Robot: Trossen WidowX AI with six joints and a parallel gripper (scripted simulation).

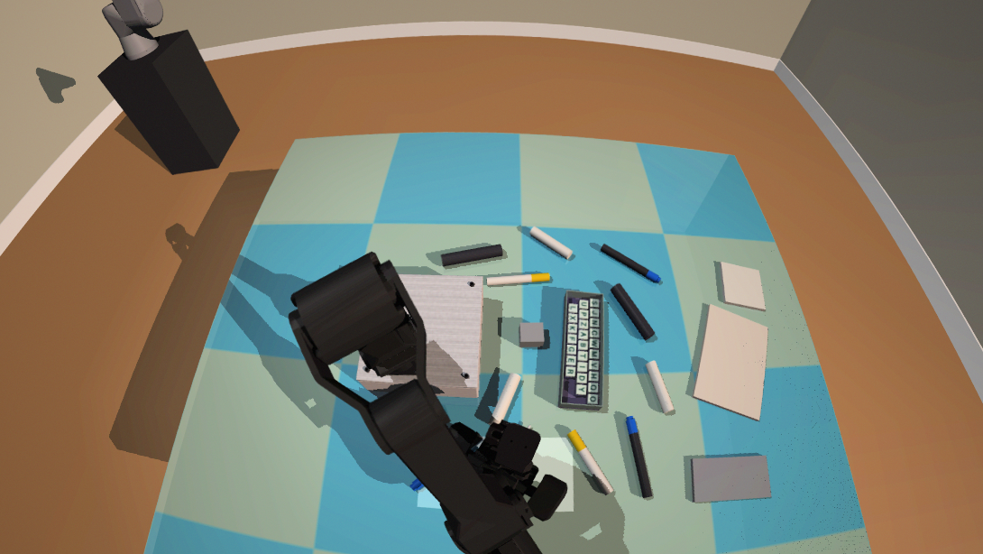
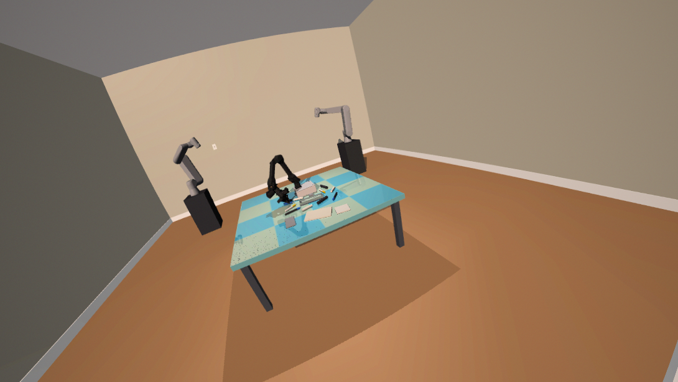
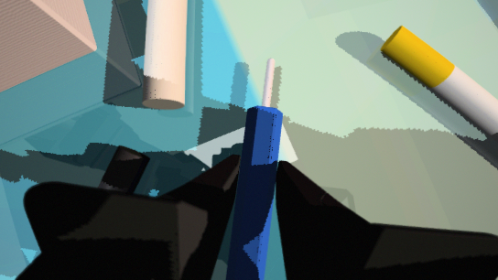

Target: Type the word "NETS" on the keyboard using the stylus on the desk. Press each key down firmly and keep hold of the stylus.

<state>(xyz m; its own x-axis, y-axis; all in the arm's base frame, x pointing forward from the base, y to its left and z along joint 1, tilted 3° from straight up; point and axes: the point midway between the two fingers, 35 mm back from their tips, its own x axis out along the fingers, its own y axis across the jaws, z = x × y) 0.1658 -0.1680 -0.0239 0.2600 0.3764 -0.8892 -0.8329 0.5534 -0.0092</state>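
My gripper tip is now 40 mm short of the grey cube, 210 mm to the right of it and 10 mm below it. Round my gripper tip: stylus: 10 mm ahead, 10 mm to the left; grey pad: 380 mm ahead, 90 mm to the right.
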